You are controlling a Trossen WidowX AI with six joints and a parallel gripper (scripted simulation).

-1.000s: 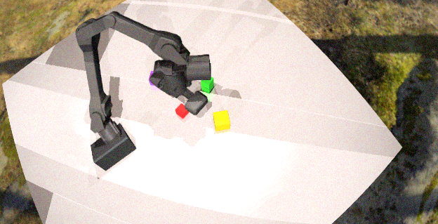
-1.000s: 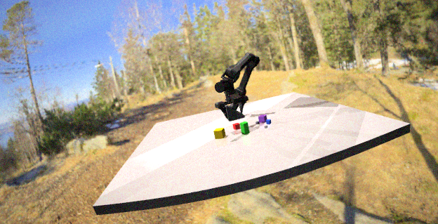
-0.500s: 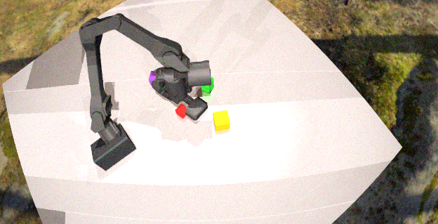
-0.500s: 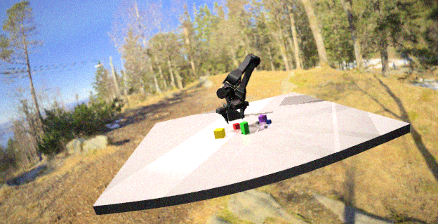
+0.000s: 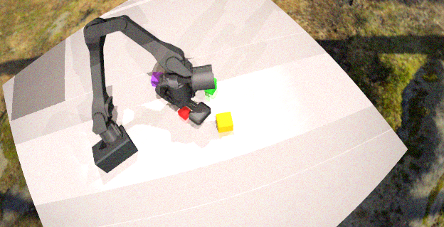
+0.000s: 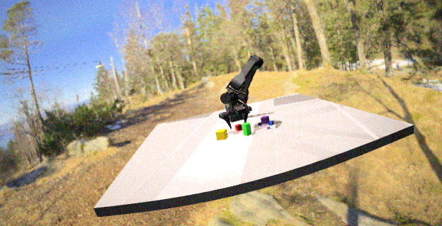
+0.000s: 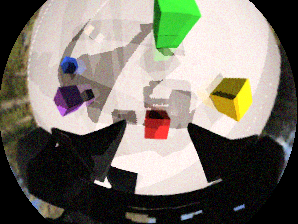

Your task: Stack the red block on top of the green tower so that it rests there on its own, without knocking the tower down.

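Now: gripper tip 10 mm above the red block. Also, from my gripper tip: purple block (160 mm to the left, 30 mm behind); then tiny grey piece (120 mm to the left, 10 mm below, 10 mm behind); then yellow block (100 mm to the right, 90 mm ahead).
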